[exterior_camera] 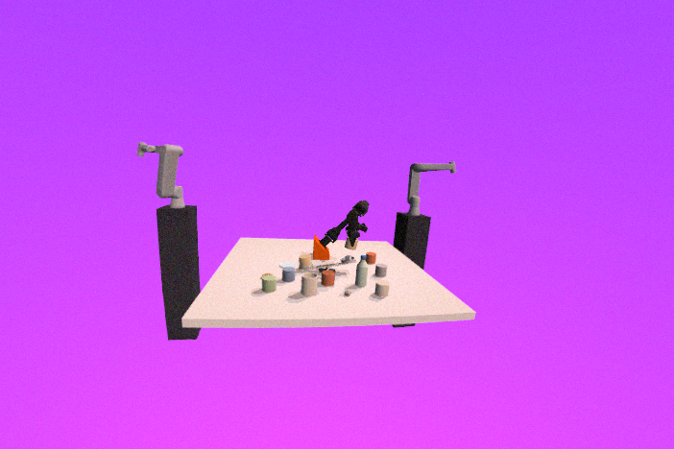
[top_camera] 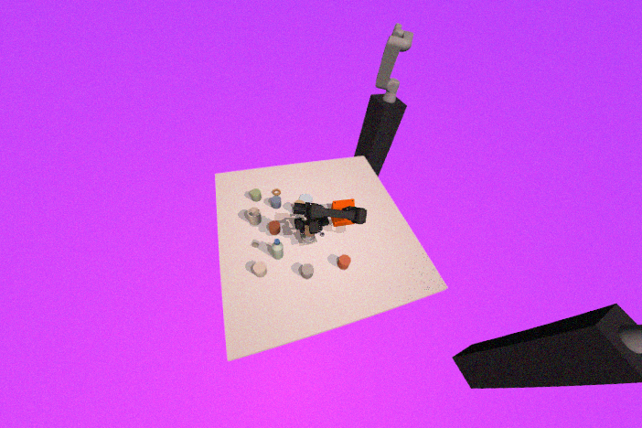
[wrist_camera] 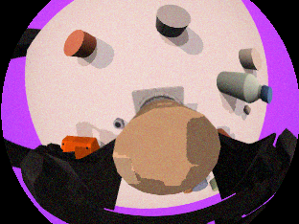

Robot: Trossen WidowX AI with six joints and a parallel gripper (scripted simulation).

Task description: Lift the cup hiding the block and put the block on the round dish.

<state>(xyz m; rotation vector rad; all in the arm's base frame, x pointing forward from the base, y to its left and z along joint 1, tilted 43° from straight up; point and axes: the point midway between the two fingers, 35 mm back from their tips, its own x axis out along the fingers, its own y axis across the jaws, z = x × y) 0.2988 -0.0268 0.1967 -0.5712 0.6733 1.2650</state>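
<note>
Now: gripper tip 20 mm to the right of the tan cup and 10 mm below it. Also, from my gripper tip: grey balance: 140 mm to the right, 130 mm below, 10 mm behind; grey cup: 190 mm to the left, 130 mm below, 90 mm ahead; green bottle: 200 mm ahead, 60 mm below, 10 mm to the left.
</note>
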